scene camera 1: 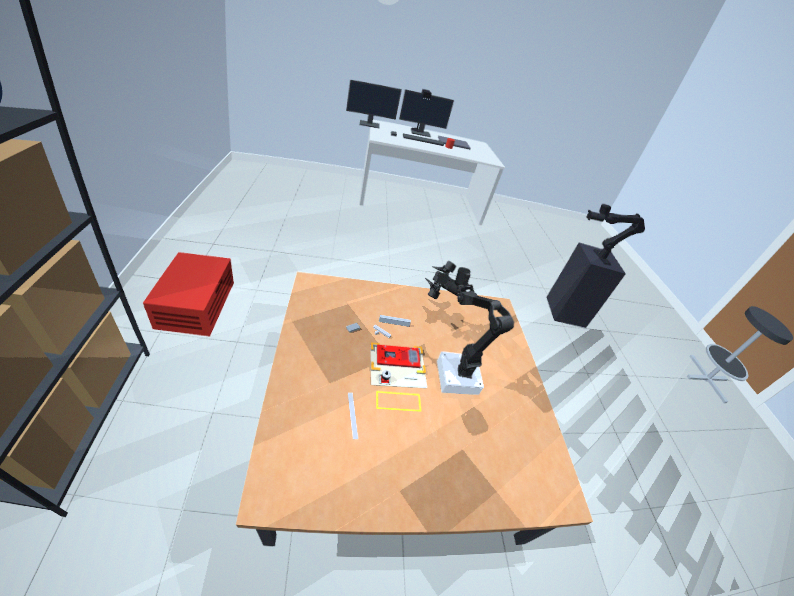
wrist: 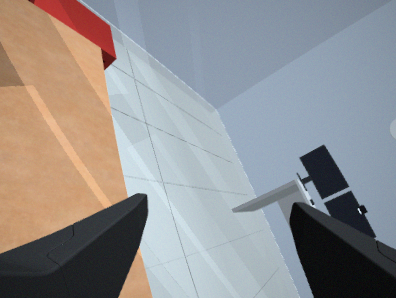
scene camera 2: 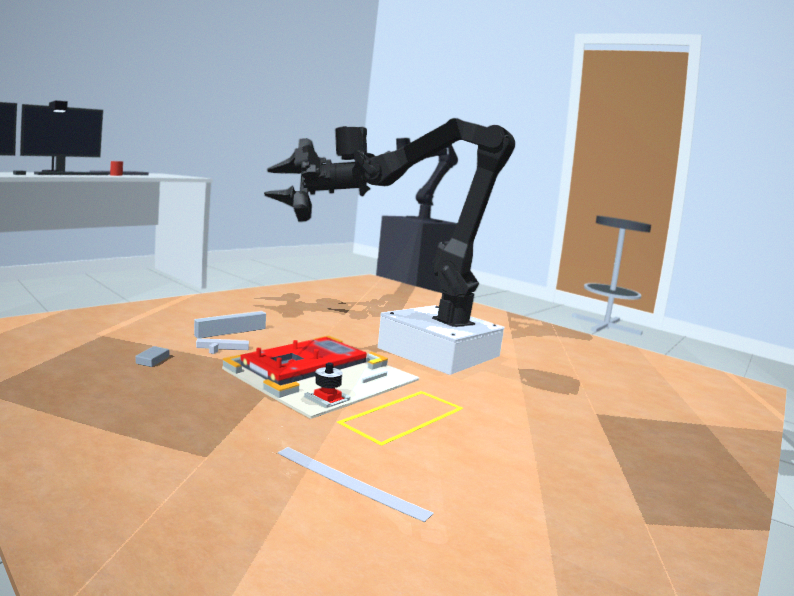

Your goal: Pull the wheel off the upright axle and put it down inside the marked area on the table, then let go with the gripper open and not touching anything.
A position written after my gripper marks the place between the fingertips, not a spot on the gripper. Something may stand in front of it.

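Note:
My gripper [scene camera 2: 265, 182] [wrist: 219, 208] is open, and it holds nothing. There is a red housing [scene camera 2: 283, 365] [scene camera 1: 386, 355] as well, though in the wrist view the housing is out of frame. A long grey strip [scene camera 2: 382, 497] is here too; for the wrist view, the strip is out of frame.

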